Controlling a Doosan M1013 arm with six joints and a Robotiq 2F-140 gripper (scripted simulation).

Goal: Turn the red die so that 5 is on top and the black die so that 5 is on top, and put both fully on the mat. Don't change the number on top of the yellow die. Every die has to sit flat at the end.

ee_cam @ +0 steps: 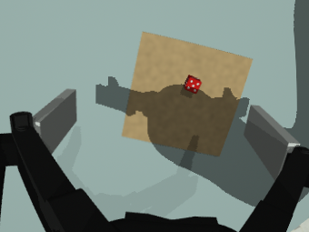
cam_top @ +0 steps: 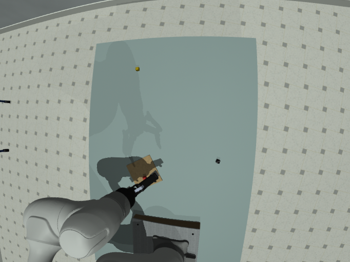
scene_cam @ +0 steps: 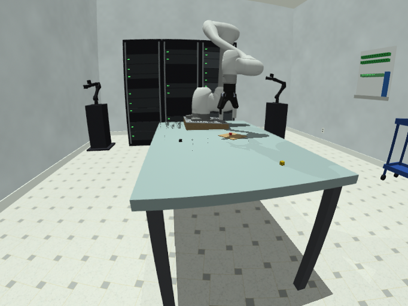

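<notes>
Now: the black die 32 cm to the right of my hand, 12 cm below it and 8 cm ahead of it. From my hand the other things lie so: tan mat (13 cm below, 4 cm to the left); yellow die (52 cm ahead, 12 cm below, 9 cm to the left); red die (12 cm below, 3 cm to the left, 2 cm behind).
</notes>
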